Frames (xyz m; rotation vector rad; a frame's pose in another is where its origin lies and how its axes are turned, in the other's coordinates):
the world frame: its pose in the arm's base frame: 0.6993 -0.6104 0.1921 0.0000 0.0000 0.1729
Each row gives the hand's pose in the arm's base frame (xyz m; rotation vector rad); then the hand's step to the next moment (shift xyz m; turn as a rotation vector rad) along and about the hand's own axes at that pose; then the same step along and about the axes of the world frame.
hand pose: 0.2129 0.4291 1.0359 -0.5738 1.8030 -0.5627
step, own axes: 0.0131 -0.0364 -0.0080 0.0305 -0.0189 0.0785
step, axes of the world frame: -0.0133 -0.0337 0.0157 0.0605 -0.0525 -0.0321
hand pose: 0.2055 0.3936 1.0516 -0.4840 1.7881 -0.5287
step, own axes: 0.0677 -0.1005 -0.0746 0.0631 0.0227 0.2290
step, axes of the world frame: -0.1020 -0.0963 0.0240 0.1923 -0.0766 -0.1187
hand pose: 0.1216 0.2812 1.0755 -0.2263 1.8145 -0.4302
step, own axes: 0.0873 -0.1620 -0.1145 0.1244 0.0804 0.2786
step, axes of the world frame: -0.1705 -0.1329 0.0149 0.2294 -0.0613 -0.2078
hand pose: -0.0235 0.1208 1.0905 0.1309 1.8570 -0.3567
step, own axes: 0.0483 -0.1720 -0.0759 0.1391 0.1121 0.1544
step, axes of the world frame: -0.1531 -0.1192 0.0056 0.1333 0.0235 -0.1935
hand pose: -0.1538 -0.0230 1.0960 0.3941 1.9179 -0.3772
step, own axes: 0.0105 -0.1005 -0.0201 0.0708 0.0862 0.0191
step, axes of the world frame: -0.0774 -0.0678 0.0052 0.0411 0.0695 -0.0793
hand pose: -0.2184 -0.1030 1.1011 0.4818 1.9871 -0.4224
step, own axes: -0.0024 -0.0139 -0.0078 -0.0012 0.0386 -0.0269
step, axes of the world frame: -0.0132 -0.0063 0.0067 0.0075 0.0455 0.0094
